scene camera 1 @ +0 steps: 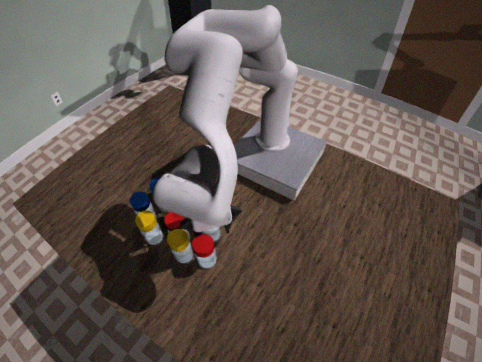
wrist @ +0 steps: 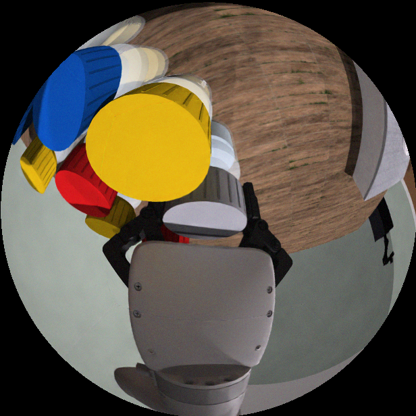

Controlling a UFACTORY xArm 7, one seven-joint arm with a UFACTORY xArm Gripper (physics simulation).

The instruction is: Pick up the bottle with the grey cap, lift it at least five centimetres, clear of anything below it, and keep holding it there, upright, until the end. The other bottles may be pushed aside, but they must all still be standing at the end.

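Frame: origin at the arm's base, x right, y ahead, z up, level; metres.
Where they show: gripper, fingertip midpoint: (scene camera 1: pixel 213 232); arm's base, link origin: (scene camera 1: pixel 272 140).
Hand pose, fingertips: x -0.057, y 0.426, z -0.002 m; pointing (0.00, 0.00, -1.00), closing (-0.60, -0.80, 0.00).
Each offset is from my fingertips to the top centre of the thing.
The bottle with the grey cap @(dx +0.021, dy -0.011, dz +0.055 m) (wrist: pixel 206 215) (scene camera 1: pixel 214 234) stands on the brown table, mostly hidden by the arm in the scene view. My gripper (wrist: pixel 206 184) (scene camera 1: pixel 211 222) is open, with one black finger on each side of the grey cap and nothing gripped. A large yellow-capped bottle (wrist: pixel 149 145) stands close beside the grey cap in the wrist view. A red-capped bottle @(dx -0.020, dy +0.062, dz +0.055 m) (scene camera 1: pixel 204 246) (wrist: pixel 177 237) stands close by and is mostly hidden behind the left finger in the wrist view.
Near the left finger stand a dark-yellow-capped bottle @(dx +0.043, dy +0.087, dz +0.055 m) (scene camera 1: pixel 179 241) (wrist: pixel 109 220) and another red-capped bottle @(dx +0.088, dy +0.050, dz +0.055 m) (scene camera 1: pixel 173 219) (wrist: pixel 85 185). Farther out are a yellow-capped bottle @(dx +0.155, dy +0.098, dz +0.055 m) (scene camera 1: pixel 146 220) (wrist: pixel 38 166) and blue-capped bottles @(dx +0.219, dy +0.061, dz +0.055 m) (scene camera 1: pixel 140 201) (wrist: pixel 67 102). The robot's grey base (scene camera 1: pixel 282 162) (wrist: pixel 375 130) is behind.
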